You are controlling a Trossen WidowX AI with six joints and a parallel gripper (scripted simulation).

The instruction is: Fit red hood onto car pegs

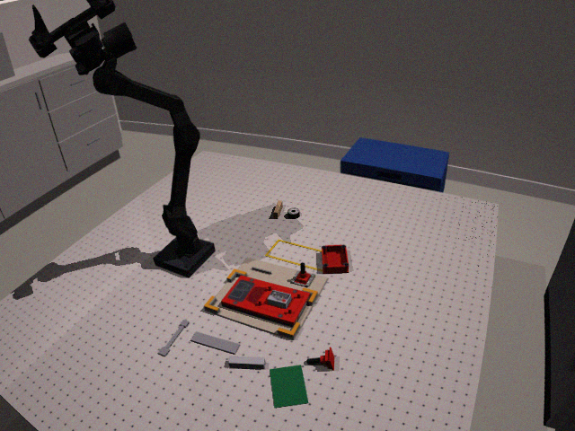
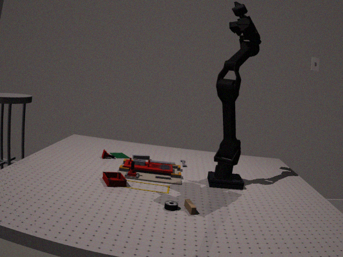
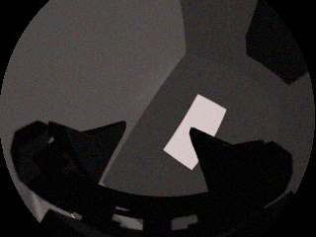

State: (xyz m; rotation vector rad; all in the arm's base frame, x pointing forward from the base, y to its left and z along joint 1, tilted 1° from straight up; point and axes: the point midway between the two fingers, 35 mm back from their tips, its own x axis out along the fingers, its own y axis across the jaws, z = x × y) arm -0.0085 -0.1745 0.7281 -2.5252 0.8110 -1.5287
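My gripper tip is now 77 cm above the red hood, 39 cm short of it and 38 cm to the right of it. From my gripper tip the other things lie so: wooden block: 77 cm below, 53 cm to the left, 10 cm ahead; then grey engine block: 76 cm below, 35 cm ahead, 16 cm to the left; then green card: 78 cm below, 49 cm ahead, 3 cm to the right.
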